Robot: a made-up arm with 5 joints. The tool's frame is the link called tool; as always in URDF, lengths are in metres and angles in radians. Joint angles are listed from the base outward. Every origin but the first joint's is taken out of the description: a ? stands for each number. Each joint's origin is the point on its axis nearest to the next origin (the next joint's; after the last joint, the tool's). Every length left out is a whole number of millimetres.
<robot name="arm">
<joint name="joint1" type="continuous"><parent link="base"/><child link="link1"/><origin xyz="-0.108 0 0.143" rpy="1.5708 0 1.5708"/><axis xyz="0 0 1"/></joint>
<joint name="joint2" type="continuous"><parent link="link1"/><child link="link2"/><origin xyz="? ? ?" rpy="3.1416 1.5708 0"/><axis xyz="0 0 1"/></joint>
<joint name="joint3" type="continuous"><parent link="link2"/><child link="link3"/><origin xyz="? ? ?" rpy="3.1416 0 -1.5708"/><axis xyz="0 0 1"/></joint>
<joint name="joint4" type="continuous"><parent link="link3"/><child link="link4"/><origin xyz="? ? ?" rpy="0 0 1.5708"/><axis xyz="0 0 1"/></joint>
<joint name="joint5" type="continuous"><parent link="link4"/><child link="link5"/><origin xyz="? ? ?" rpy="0 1.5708 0"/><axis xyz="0 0 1"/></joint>
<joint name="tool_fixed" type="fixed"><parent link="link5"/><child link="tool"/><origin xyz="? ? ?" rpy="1.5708 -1.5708 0"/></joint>
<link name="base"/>
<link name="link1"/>
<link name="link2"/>
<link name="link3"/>
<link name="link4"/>
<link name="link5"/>
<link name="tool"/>
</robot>
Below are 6 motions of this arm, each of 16 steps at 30 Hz.
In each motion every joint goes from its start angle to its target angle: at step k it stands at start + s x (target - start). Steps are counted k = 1, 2, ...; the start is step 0. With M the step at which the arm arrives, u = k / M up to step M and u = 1 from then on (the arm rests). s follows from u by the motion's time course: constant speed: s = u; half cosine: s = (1 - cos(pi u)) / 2; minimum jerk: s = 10 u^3 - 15 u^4 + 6 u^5.
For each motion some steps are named. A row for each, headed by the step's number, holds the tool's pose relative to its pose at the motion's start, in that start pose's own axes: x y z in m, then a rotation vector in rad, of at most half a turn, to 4 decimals.
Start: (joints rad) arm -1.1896 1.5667 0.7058 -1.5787 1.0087
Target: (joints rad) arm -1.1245 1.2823 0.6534 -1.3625 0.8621
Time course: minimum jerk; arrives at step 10
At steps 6, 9, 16:
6: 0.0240 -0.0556 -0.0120 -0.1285 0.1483 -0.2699
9: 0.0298 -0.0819 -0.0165 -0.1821 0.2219 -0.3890
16: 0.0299 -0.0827 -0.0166 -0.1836 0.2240 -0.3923

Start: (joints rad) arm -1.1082 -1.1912 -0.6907 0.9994 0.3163
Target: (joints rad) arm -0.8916 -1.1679 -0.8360 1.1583 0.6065
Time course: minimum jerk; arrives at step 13
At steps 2, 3, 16:
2: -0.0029 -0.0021 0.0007 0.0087 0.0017 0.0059
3: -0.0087 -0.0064 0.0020 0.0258 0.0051 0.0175
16: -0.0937 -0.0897 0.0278 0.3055 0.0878 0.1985

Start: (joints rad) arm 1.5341 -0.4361 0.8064 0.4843 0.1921
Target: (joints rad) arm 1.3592 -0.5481 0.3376 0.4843 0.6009
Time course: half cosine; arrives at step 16
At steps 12, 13, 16:
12: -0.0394 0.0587 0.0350 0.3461 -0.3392 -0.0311
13: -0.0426 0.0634 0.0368 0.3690 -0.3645 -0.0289
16: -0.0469 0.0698 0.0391 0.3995 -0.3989 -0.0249

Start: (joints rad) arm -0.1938 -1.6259 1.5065 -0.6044 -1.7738
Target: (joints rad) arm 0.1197 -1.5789 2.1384 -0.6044 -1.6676
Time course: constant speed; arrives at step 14
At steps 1, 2, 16:
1: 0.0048 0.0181 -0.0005 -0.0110 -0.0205 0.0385
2: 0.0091 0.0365 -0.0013 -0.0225 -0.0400 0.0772
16: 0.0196 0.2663 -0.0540 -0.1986 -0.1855 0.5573

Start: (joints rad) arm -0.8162 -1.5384 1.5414 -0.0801 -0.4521
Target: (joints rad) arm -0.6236 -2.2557 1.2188 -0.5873 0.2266
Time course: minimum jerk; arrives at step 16
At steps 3, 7, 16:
3: -0.0035 0.0031 -0.0064 0.0238 -0.0055 -0.0011
7: -0.0314 0.0193 -0.0460 0.1876 -0.0448 -0.0022
16: -0.0937 0.0268 -0.0939 0.4890 -0.1167 0.0253

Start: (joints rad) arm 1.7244 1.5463 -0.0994 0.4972 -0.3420
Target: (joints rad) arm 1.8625 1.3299 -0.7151 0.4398 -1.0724
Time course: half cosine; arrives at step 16
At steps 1, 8, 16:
1: -0.0008 -0.0012 0.0005 -0.0065 -0.0037 -0.0026
8: -0.0454 -0.0609 0.0270 -0.3425 -0.1653 -0.1722
16: -0.1031 -0.1131 0.0560 -0.6895 -0.2631 -0.4084

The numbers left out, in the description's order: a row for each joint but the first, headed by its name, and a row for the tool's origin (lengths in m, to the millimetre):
joint2: 0.309 0.314 0
joint3: 0.177 0.109 0
joint4: 0.191 0.082 0
joint5: 0.126 -0.081 0
tool: -0.031 0.073 0

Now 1 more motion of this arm.
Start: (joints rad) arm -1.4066 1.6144 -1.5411 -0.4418 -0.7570
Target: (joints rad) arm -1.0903 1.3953 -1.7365 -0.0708 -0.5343
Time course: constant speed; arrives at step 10
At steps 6, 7, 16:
6: 0.0016 0.0740 -0.0454 -0.0466 0.1418 0.1986
7: 0.0008 0.0853 -0.0546 -0.0562 0.1703 0.2264
16: -0.0027 0.1173 -0.0848 -0.0880 0.2627 0.2994

